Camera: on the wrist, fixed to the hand. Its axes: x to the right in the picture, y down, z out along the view.
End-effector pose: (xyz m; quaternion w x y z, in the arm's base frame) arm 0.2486 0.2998 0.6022 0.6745 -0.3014 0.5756 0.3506
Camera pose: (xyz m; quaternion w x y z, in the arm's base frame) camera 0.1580 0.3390 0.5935 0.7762 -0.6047 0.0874 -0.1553
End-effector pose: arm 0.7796 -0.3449 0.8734 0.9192 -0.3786 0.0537 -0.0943
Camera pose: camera 0.7940 -0.2930 0.7903 0.5656 -0.3649 -0.3403 -0.6566
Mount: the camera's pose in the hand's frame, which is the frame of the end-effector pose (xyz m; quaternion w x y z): 0.0052 0.0967 -0.0208 0.7017 -0.0539 -0.1290 -0.6986
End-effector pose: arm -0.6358 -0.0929 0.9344 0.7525 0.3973 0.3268 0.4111
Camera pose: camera -0.6852 -0.0480 1.0076 0.8788 0.0630 0.3877 -0.2709
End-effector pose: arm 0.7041 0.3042 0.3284 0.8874 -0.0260 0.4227 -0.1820
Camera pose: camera 0.7204 0.3948 0.2919 0.5487 -0.3849 0.1738 -0.7215
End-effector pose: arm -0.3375 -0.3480 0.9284 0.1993 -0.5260 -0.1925 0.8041
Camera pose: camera -0.3316 -0.4251 0.8664 0.6484 -0.1416 -0.5716 0.4825
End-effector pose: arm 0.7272 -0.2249 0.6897 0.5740 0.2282 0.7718 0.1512
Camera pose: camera 0.7234 -0.1394 0.7395 0.6202 -0.3905 0.6188 -0.2827
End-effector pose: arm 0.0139 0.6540 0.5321 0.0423 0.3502 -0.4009 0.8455
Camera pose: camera -0.0357 0.6024 0.4637 0.5875 0.6326 -0.0877 0.4970
